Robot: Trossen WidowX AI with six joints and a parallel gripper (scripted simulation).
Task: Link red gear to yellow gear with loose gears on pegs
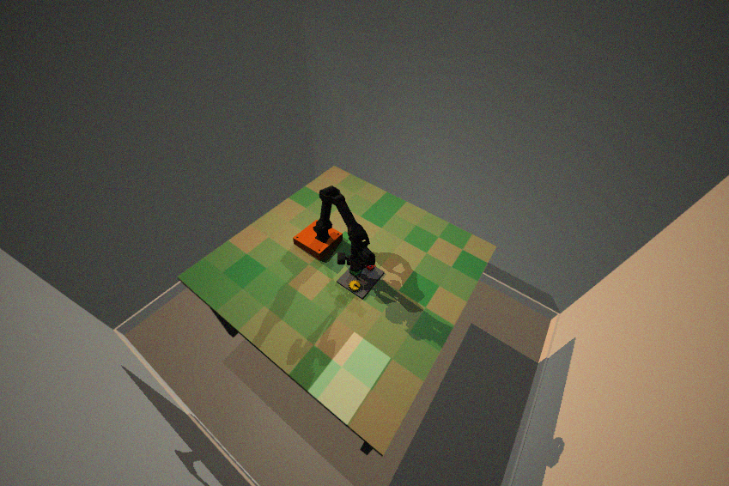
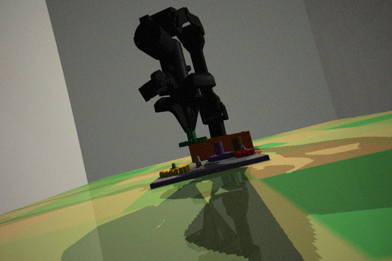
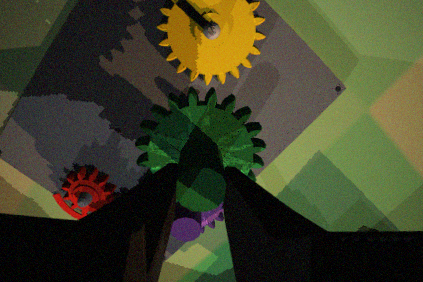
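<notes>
My gripper tip is now 20 mm short of the grey board, 20 mm to the right of it and 80 mm above it. Also, from my gripper tip: yellow gear 30 mm ahead, 50 mm to the right, 70 mm below; then purple gear 30 mm behind, 50 mm to the left, 60 mm below; then green gear 10 mm below.
</notes>
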